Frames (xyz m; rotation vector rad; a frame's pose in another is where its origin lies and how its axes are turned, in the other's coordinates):
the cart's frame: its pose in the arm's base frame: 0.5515 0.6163 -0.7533 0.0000 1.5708 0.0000
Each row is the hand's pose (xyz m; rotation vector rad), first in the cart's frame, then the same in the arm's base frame.
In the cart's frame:
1: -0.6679 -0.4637 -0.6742 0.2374 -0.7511 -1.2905
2: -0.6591 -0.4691 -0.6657 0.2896 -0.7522 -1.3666
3: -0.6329 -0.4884 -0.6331 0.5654 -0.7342 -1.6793
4: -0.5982 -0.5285 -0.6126 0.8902 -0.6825 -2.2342
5: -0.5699 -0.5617 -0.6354 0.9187 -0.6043 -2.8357
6: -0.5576 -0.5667 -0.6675 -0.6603 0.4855 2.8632
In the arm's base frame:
1: -0.1227 0.1526 -0.0854 -0.7368 0.5965 -1.0690
2: -0.1142 0.1472 -0.0942 -0.7518 0.5651 -1.1562
3: -0.0816 0.1279 -0.1204 -0.7706 0.4230 -1.5529
4: -0.0611 0.0878 -0.1551 -0.9100 0.1003 -2.1155
5: -0.0839 0.0546 -0.1834 -1.2608 -0.2972 -2.4692
6: -0.1160 0.0496 -0.1957 -1.5806 -0.5233 -2.5282

